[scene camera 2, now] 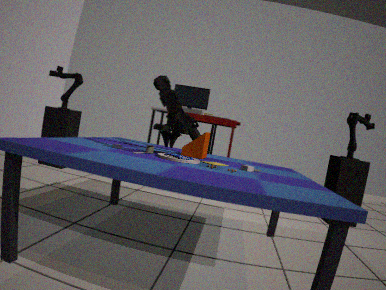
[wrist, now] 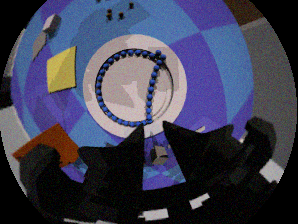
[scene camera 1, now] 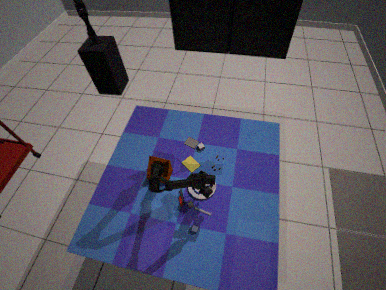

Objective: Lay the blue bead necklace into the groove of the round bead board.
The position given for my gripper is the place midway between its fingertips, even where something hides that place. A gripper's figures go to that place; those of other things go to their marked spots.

Scene:
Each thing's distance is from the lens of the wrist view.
my gripper [wrist: 153,124]: 0.10 m
yellow flat piece [wrist: 61,68]: 0.23 m
round white bead board [wrist: 125,85]: 0.13 m
The marked spots on the round white bead board and the yellow flat piece are 0.17 m apart.

